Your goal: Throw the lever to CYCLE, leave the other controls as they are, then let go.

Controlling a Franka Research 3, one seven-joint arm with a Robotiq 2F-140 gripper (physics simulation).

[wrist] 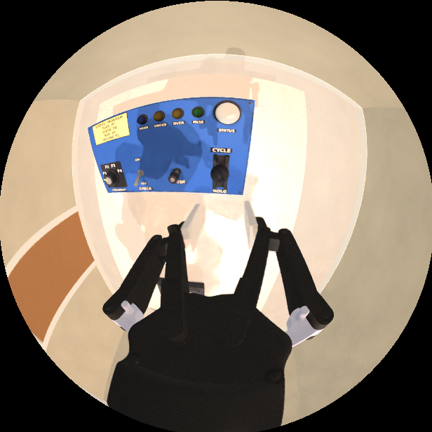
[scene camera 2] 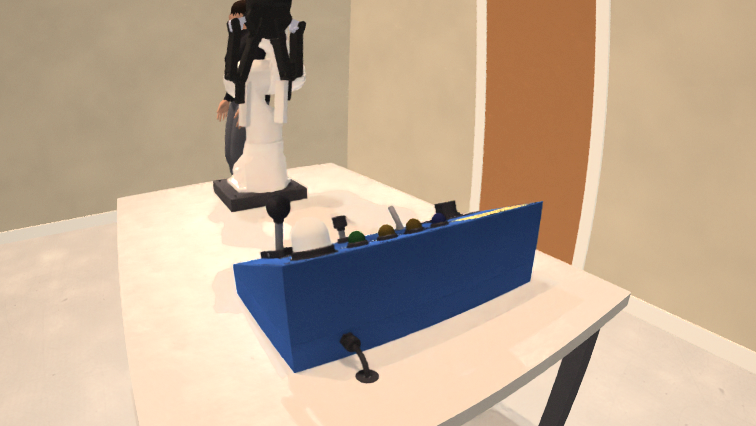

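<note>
The lever (scene camera 2: 278,209) (wrist: 219,175), with a black ball knob, stands at the STATUS-lamp end of the blue console (scene camera 2: 412,285) (wrist: 100,156). In the wrist view its knob shows over the lower part of its slot, nearer the HOLD label than the CYCLE label. My gripper (scene camera 2: 262,113) (wrist: 222,211) is partly open and empty, high above the table on the robot-base side of the console, apart from the lever. The MODE switch (scene camera 2: 339,222) (wrist: 174,175), CHECK toggle (scene camera 2: 395,216) (wrist: 139,177) and PROGRAM knob (scene camera 2: 445,209) (wrist: 111,177) stand along the same panel.
A white STATUS lamp (scene camera 2: 311,235) (wrist: 227,113) and several small lamps line the console's upper edge. A black cable (scene camera 2: 362,357) runs from the console's back into the table (scene camera 2: 174,338). A person (scene camera 2: 232,137) stands behind the robot base (scene camera 2: 259,193).
</note>
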